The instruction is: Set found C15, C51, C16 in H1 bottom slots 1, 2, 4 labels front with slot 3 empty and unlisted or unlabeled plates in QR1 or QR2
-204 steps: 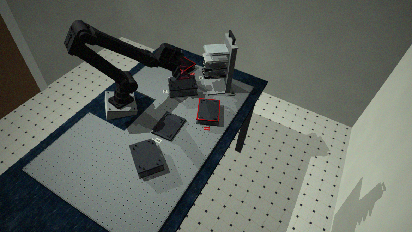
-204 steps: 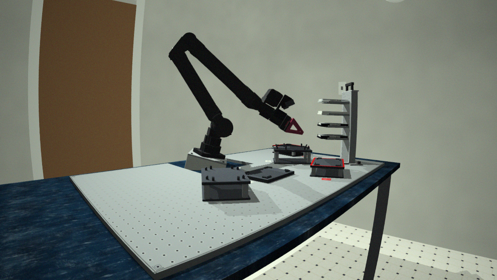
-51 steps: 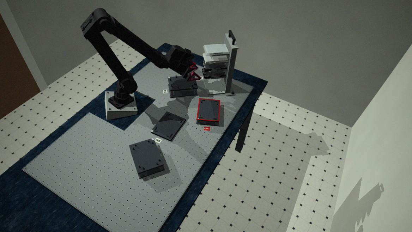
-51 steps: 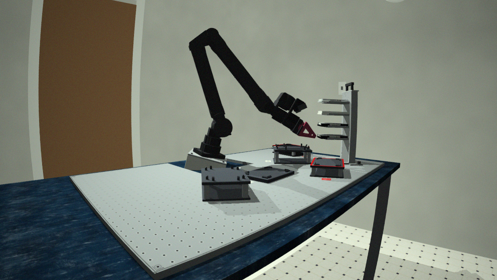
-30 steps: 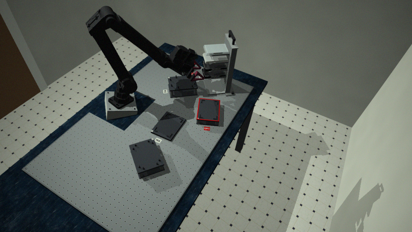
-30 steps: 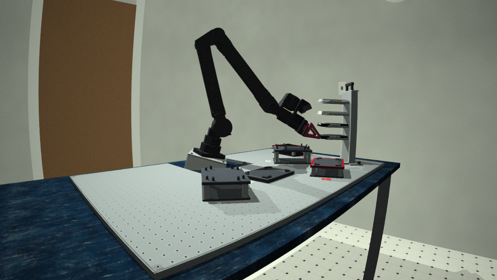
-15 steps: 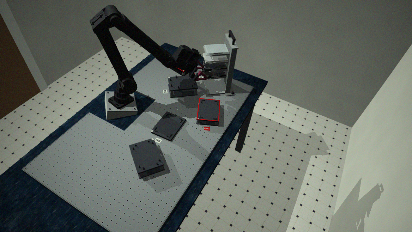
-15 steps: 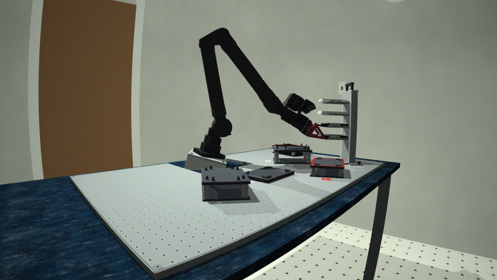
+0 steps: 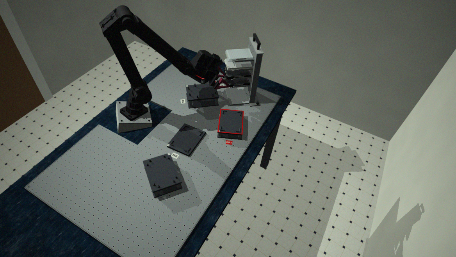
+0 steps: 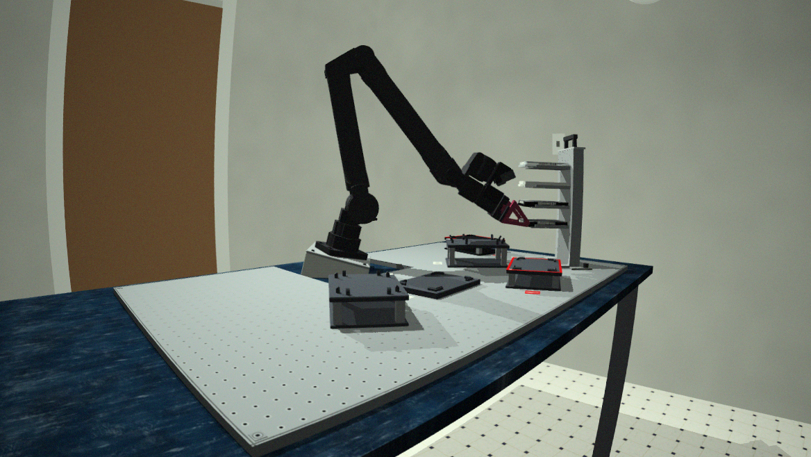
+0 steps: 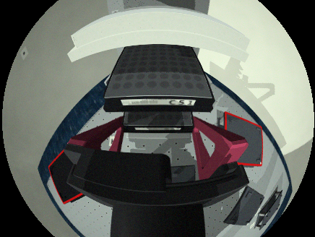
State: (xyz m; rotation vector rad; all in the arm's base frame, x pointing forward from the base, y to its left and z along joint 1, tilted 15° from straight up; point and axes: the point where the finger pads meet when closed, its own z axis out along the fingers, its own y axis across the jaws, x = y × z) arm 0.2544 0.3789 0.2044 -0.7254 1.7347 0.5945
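Right now my hand is 90 mm past the raised regrip nest RG, 100 mm to the left of it and 60 mm above it. From my hand the other things lie so: quarantine nest QR1 (150 mm ahead, 160 mm to the right, 80 mm below); plate hotel H1 (90 mm ahead, 100 mm to the left, 40 mm above); quarantine nest QR2 (240 mm behind, 70 mm to the left, 80 mm below).
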